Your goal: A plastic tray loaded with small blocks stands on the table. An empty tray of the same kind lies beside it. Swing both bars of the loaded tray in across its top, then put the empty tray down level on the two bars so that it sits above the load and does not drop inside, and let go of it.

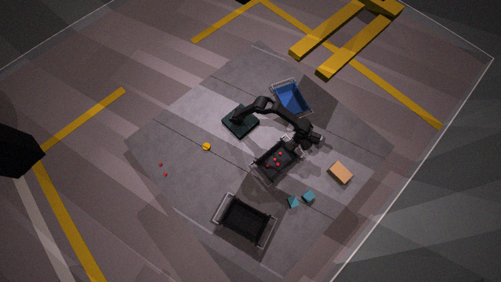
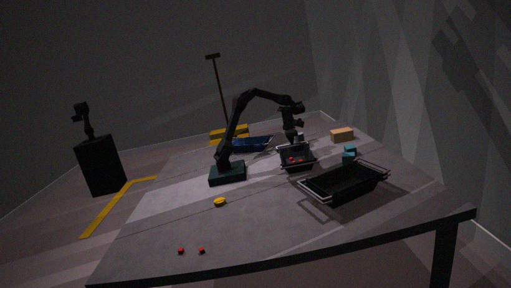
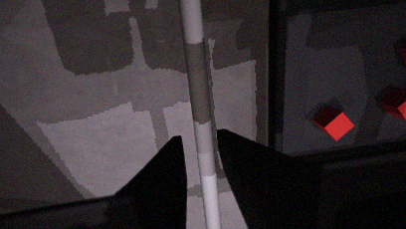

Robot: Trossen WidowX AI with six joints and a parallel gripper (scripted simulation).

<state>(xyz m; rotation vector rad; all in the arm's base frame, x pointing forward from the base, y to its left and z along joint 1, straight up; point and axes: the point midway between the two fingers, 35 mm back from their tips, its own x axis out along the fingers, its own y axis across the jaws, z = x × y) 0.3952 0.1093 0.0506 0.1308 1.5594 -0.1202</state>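
My gripper tip is 5 cm past the red block, 21 cm to the left of it and 5 cm above it. The rest, counted from my gripper tip: blue tray 21 cm behind, 26 cm to the left, 1 cm below; grey cylinder 8 cm ahead, 13 cm to the left, 2 cm below; box 32 cm ahead, 3 cm to the left, 3 cm below.
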